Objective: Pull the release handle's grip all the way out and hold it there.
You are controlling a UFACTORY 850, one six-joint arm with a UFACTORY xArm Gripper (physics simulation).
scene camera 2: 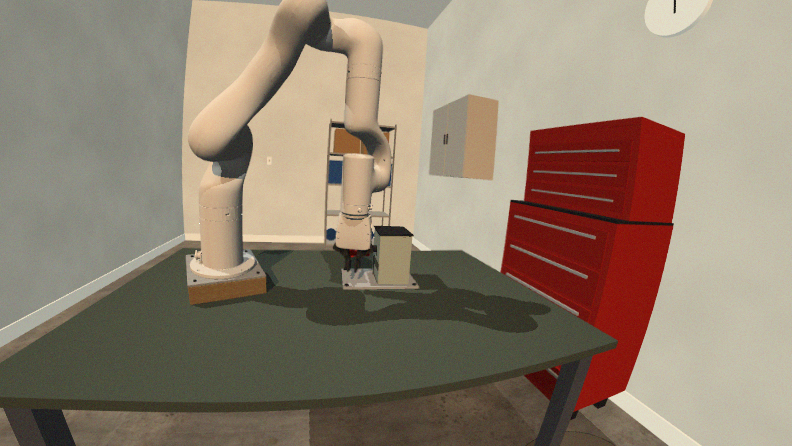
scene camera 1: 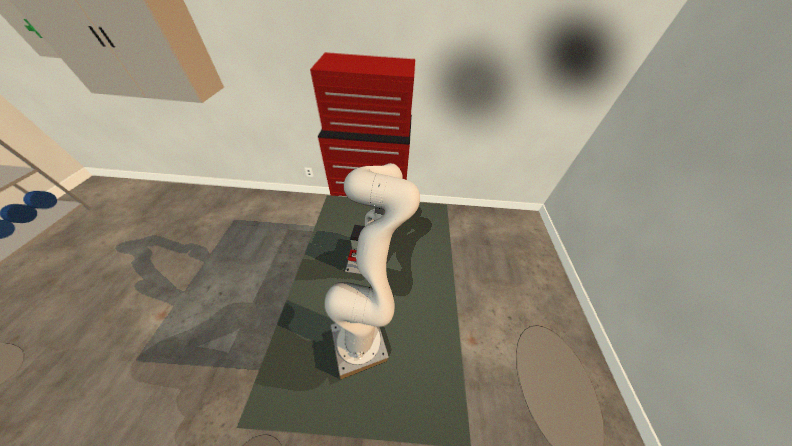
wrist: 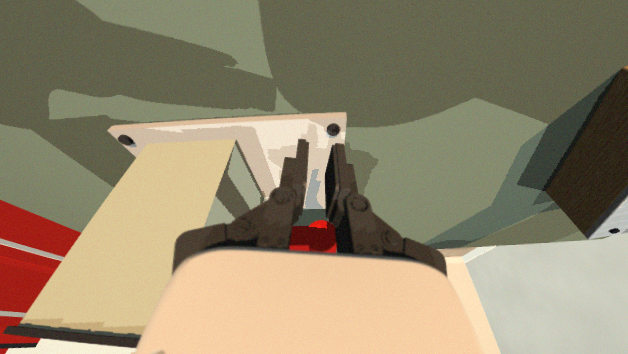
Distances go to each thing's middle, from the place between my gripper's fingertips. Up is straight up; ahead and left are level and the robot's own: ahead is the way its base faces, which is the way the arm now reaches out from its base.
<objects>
I see the pale base plate [scene camera 2: 364,278] 110 mm ahead of my hand, 70 mm to the left of it and 60 mm below it.
</objects>
